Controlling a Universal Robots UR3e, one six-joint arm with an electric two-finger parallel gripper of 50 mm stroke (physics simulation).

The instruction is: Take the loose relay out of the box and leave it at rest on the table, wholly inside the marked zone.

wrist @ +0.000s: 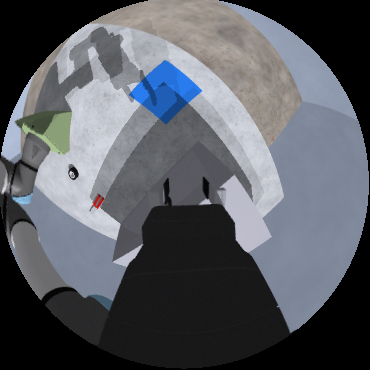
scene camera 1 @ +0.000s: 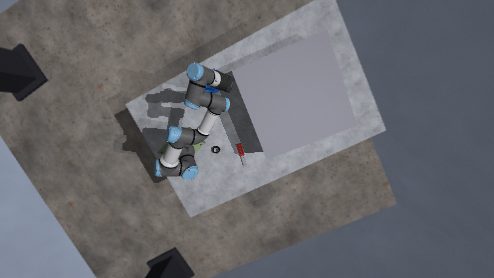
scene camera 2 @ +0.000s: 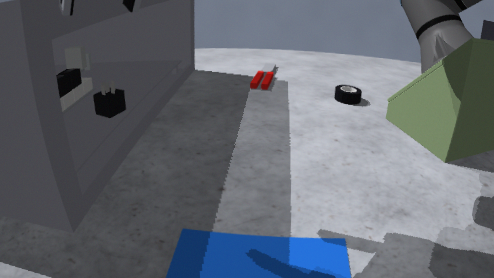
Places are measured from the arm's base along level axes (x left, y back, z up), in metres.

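Pixels of known places: gripper, between the fingertips: (wrist: 185, 183) (scene camera 1: 231, 85) (scene camera 2: 98, 9); arm's base, origin of its link: (wrist: 38, 141) (scene camera 1: 183, 151) (scene camera 2: 459, 79).
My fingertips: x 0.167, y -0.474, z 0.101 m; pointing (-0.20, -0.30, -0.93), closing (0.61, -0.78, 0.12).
Ahead of a thing's pixels: the offset from my fingertips to its top centre. "spot": to the spot under its first point.
The loose relay {dz -0.114, dx -0.156, dy -0.056 m} (scene camera 2: 109, 103) is a small black block with pale pins on top. It sits inside the grey box {dz +0.019, dx -0.233, dy -0.251 m} (scene camera 1: 295, 95) (scene camera 2: 37, 145) (wrist: 197, 162), near its open side, and does not show in scene camera 1 or the wrist view. The marked zone {dz -0.183, dx +0.123, dy +0.123 m} (scene camera 1: 212, 90) (scene camera 2: 250, 257) (wrist: 165, 95) is a flat blue square on the table beside the box; the arm partly covers it in scene camera 1. My gripper (scene camera 2: 99, 5) (wrist: 185, 183) is open and empty. Its fingertips show at the upper edge of the box's open side, above the relay's level.
Inside the box another black block {spot: dz -0.120, dx -0.194, dy -0.136 m} (scene camera 2: 69, 82) sits on pale pieces beside the relay. Red-handled pliers {dz -0.172, dx -0.388, dy +0.181 m} (scene camera 1: 240, 149) (scene camera 2: 262, 80) (wrist: 98, 201) and a black tape roll {dz -0.165, dx -0.269, dy +0.312 m} (scene camera 1: 215, 149) (scene camera 2: 347, 94) (wrist: 73, 172) lie on the table. A green angular object (scene camera 2: 425, 105) (wrist: 60, 132) stands near the arm's base.
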